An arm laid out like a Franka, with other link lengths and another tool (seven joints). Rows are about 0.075 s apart.
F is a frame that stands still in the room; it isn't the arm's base.
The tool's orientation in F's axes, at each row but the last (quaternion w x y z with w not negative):
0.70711, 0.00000, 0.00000, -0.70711
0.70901, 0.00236, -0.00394, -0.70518
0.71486, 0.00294, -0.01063, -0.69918
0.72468, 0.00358, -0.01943, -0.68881
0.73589, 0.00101, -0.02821, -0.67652
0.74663, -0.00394, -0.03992, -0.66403
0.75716, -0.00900, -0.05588, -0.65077
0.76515, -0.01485, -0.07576, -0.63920
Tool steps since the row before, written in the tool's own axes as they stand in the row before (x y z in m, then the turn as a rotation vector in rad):
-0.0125, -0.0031, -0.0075, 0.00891, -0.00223, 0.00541
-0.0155, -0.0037, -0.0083, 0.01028, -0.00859, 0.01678
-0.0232, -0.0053, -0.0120, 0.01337, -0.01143, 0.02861
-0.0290, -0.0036, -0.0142, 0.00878, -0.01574, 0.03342
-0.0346, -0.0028, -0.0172, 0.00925, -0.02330, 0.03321
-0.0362, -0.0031, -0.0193, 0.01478, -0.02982, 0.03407
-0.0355, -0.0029, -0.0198, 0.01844, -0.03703, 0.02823
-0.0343, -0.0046, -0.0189, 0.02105, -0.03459, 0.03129
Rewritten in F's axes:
-0.0031, 0.0125, -0.0075, -0.00223, -0.00891, 0.00541
-0.0037, 0.0155, -0.0084, -0.00868, -0.01029, 0.01673
-0.0056, 0.0229, -0.0124, -0.01168, -0.01332, 0.02853
-0.0046, 0.0285, -0.0150, -0.01638, -0.00885, 0.03309
-0.0049, 0.0336, -0.0187, -0.02385, -0.00996, 0.03260
-0.0062, 0.0344, -0.0217, -0.02973, -0.01617, 0.03351
-0.0066, 0.0328, -0.0233, -0.03588, -0.02138, 0.02764
-0.0086, 0.0304, -0.0236, -0.03334, -0.02311, 0.03119

